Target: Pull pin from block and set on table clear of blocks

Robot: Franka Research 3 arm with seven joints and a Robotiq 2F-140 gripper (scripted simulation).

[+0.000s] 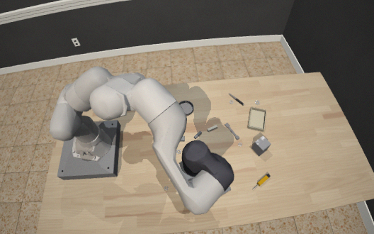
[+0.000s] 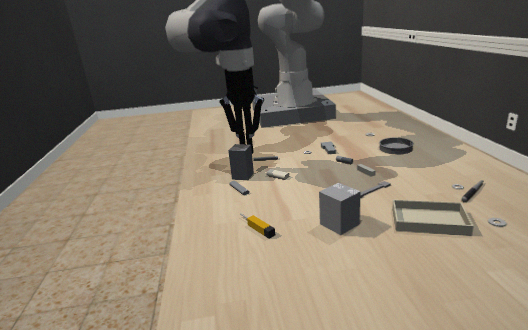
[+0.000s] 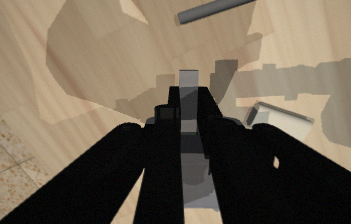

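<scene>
Right now my hand is 4 cm short of the dark grey block, 2 cm to the left of it and 3 cm above it. Round my hand: lighter grey block: 35 cm ahead, 19 cm to the left, 4 cm below; then pale cylinder: 7 cm ahead, 8 cm to the left, 8 cm below; then round dish: 3 cm behind, 47 cm to the left, 7 cm below.
</scene>
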